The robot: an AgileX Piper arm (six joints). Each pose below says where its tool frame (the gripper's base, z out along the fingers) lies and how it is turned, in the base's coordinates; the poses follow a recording.
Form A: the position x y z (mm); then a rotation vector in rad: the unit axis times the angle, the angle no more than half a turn.
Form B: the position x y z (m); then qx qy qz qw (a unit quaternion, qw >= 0). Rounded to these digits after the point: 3 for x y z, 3 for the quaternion.
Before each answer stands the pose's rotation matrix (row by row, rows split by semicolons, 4 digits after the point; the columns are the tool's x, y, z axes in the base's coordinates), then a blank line. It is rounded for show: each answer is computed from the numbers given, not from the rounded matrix.
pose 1, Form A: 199 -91 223 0.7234 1.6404 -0.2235
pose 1, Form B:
-0.0359 0.5688 0.8217; 0.3282 0.7833 -0.5279; -0.9439 0.2507 -0.2148

0.199 -0.091 0.223 0.314 0.713 -0.097 0.619
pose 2, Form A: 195 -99 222 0.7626 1.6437 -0.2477
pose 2, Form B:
-0.0369 0.6014 0.7981; 0.3395 0.7587 -0.5560; -0.9399 0.2504 -0.2322

0.195 -0.099 0.222 0.330 0.712 -0.107 0.610
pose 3, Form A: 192 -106 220 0.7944 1.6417 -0.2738
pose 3, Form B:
-0.0344 0.6299 0.7759; 0.3440 0.7364 -0.5826; -0.9383 0.2469 -0.2421

0.192 -0.106 0.220 0.343 0.709 -0.118 0.604
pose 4, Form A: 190 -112 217 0.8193 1.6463 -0.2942
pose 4, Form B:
-0.0382 0.6520 0.7573; 0.3494 0.7187 -0.6012; -0.9362 0.2416 -0.2553

0.190 -0.112 0.217 0.353 0.709 -0.127 0.597
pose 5, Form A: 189 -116 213 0.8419 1.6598 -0.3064
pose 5, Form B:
-0.0491 0.6691 0.7416; 0.3602 0.7044 -0.6116; -0.9316 0.2371 -0.2756

0.189 -0.116 0.213 0.361 0.712 -0.131 0.587
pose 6, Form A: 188 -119 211 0.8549 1.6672 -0.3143
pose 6, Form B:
-0.0552 0.6791 0.7320; 0.3659 0.6959 -0.6180; -0.9290 0.2338 -0.2869

0.188 -0.119 0.211 0.366 0.714 -0.135 0.582
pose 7, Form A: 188 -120 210 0.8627 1.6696 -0.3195
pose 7, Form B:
-0.0570 0.6851 0.7262; 0.3686 0.6904 -0.6225; -0.9278 0.2322 -0.2919

0.188 -0.120 0.210 0.369 0.714 -0.137 0.579
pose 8, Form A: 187 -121 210 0.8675 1.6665 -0.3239
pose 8, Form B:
-0.0542 0.6892 0.7226; 0.3684 0.6864 -0.6271; -0.9281 0.2322 -0.2910

0.187 -0.121 0.210 0.371 0.713 -0.139 0.579
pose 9, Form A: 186 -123 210 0.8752 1.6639 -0.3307
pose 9, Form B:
-0.0518 0.6956 0.7165; 0.3688 0.6801 -0.6336; -0.9281 0.2314 -0.2917

0.186 -0.123 0.210 0.374 0.711 -0.141 0.578
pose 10, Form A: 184 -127 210 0.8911 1.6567 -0.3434
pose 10, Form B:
-0.0450 0.7081 0.7047; 0.3697 0.6671 -0.6468; -0.9281 0.2314 -0.2918

0.184 -0.127 0.210 0.381 0.708 -0.147 0.577
